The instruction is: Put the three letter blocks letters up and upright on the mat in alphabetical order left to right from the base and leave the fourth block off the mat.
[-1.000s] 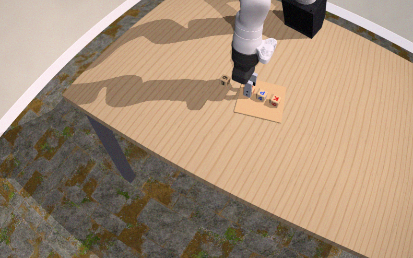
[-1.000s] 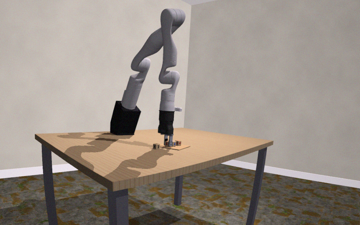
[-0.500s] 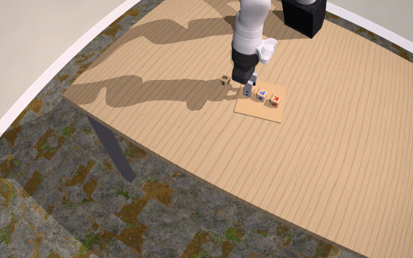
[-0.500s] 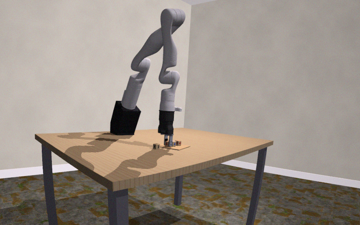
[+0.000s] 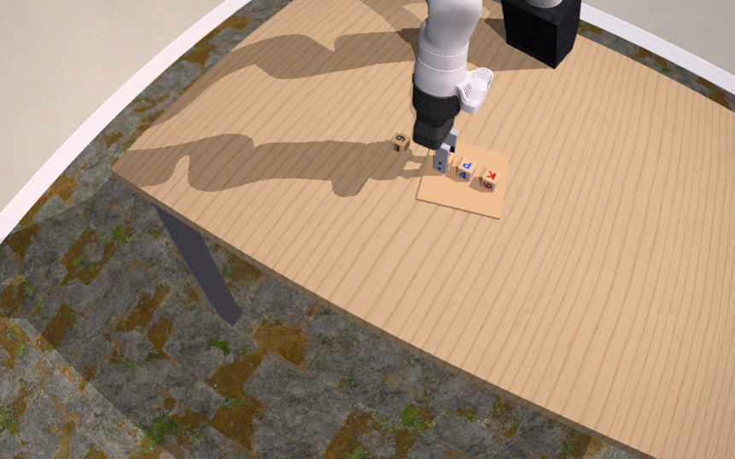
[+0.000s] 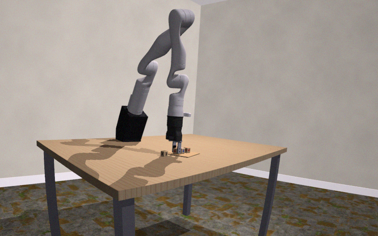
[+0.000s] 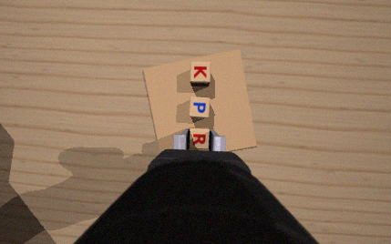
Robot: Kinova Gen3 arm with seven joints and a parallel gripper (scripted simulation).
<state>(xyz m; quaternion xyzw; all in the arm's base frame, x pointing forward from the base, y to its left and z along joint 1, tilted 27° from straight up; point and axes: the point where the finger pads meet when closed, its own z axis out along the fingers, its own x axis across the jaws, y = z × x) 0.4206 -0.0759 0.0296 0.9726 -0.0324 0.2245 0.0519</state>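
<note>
The tan mat is 4 cm to the left of my hand and 2 cm below it. Also, from my hand: block 8 cm to the right, 1 cm below, 1 cm behind.
</note>
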